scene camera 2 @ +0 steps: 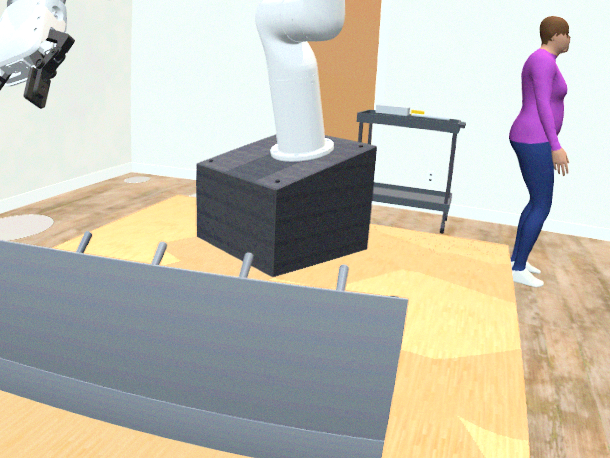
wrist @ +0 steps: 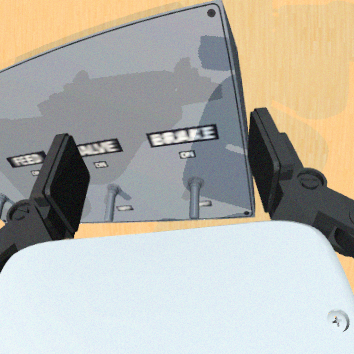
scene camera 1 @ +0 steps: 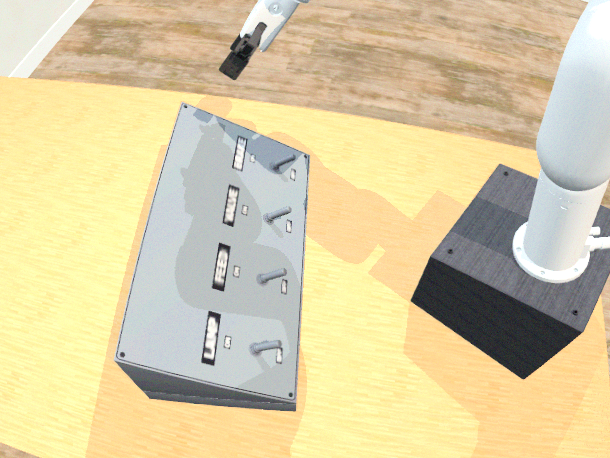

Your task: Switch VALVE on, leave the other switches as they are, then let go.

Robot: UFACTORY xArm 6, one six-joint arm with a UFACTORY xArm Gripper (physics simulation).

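Note:
The grey panel carries four levers in a row. The VALVE lever leans away from its ON mark, towards the small mark at the panel's lower edge. The BRAKE lever, FEED lever and LAMP lever lean the same way. My gripper is open and empty, high above the panel's BRAKE end. In the wrist view its left finger hides part of the VALVE label.
The arm's dark base block stands on the wooden table, facing the panel's lever side. Behind it are a grey cart and a standing person in a purple top.

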